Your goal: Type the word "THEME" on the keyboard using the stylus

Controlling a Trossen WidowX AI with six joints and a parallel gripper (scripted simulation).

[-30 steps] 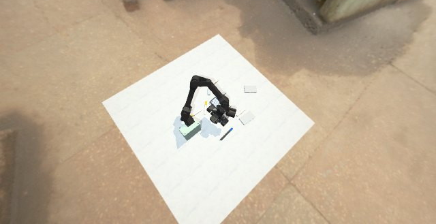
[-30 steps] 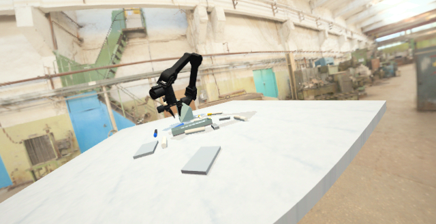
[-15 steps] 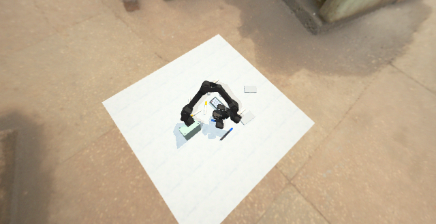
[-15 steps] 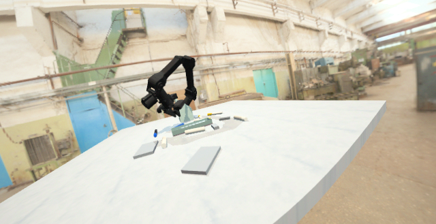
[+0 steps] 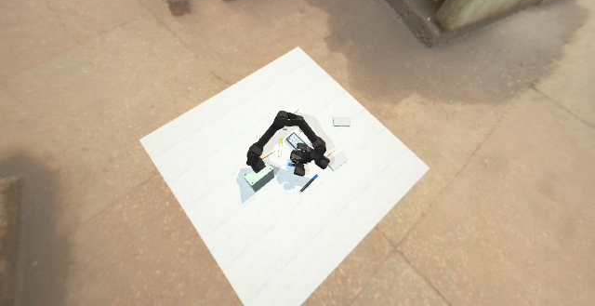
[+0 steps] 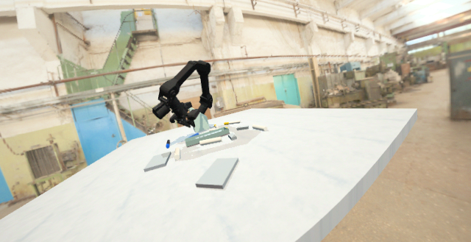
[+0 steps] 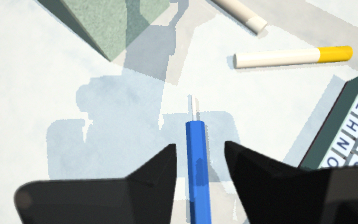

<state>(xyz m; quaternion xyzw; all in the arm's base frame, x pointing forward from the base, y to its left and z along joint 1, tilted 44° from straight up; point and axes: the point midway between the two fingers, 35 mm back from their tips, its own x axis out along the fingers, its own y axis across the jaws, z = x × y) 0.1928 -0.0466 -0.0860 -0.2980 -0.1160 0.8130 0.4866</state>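
The blue stylus is 10 mm behind my gripper tip, 10 mm to the left of it and 50 mm below it. Round my gripper tip: grey block 140 mm ahead, 240 mm to the left, 50 mm below.
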